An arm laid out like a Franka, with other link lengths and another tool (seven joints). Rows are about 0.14 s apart.
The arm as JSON. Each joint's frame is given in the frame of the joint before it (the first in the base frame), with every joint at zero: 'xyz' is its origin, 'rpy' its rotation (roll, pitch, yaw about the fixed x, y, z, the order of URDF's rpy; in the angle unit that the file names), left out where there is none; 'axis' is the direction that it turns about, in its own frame. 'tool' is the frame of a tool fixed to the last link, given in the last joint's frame.
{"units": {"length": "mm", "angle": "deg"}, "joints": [
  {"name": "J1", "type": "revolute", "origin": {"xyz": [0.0, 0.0, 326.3]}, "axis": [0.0, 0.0, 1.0]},
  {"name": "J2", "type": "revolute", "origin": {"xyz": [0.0, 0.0, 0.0]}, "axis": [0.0, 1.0, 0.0]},
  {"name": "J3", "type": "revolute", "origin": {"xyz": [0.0, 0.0, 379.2]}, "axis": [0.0, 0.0, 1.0]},
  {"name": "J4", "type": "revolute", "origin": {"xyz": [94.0, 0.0, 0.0]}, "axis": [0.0, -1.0, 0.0]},
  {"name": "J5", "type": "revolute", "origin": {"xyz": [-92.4, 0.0, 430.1]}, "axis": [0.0, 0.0, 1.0]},
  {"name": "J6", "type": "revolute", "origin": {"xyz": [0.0, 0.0, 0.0]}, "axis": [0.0, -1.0, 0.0]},
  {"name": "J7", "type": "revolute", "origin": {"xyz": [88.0, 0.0, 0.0]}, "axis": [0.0, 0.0, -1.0]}
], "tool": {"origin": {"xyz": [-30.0, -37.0, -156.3], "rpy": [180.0, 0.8, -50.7]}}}
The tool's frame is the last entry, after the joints.
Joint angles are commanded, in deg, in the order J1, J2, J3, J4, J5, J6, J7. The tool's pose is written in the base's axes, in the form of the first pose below.
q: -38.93 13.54 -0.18 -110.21 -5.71 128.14 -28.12
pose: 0.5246, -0.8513, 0.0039, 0.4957; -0.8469, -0.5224, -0.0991, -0.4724; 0.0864, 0.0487, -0.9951, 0.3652; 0, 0, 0, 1
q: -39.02 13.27 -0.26 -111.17 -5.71 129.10 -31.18
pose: 0.5677, -0.8232, 0.0071, 0.4941; -0.8185, -0.5653, -0.1020, -0.4736; 0.0880, 0.0521, -0.9948, 0.3618; 0, 0, 0, 1
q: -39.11 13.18 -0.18 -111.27 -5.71 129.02 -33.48
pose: 0.6001, -0.7999, 0.0056, 0.4947; -0.7955, -0.5975, -0.1011, -0.4745; 0.0842, 0.0562, -0.9949, 0.3620; 0, 0, 0, 1
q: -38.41 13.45 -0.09 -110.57 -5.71 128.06 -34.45
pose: 0.6238, -0.7816, -0.0008, 0.5028; -0.7780, -0.6209, -0.0960, -0.4693; 0.0745, 0.0605, -0.9954, 0.3634; 0, 0, 0, 1
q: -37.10 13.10 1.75 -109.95 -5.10 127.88 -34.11
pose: 0.6543, -0.7559, 0.0243, 0.5293; -0.7515, -0.6534, -0.0909, -0.4423; 0.0846, 0.0412, -0.9956, 0.3720; 0, 0, 0, 1
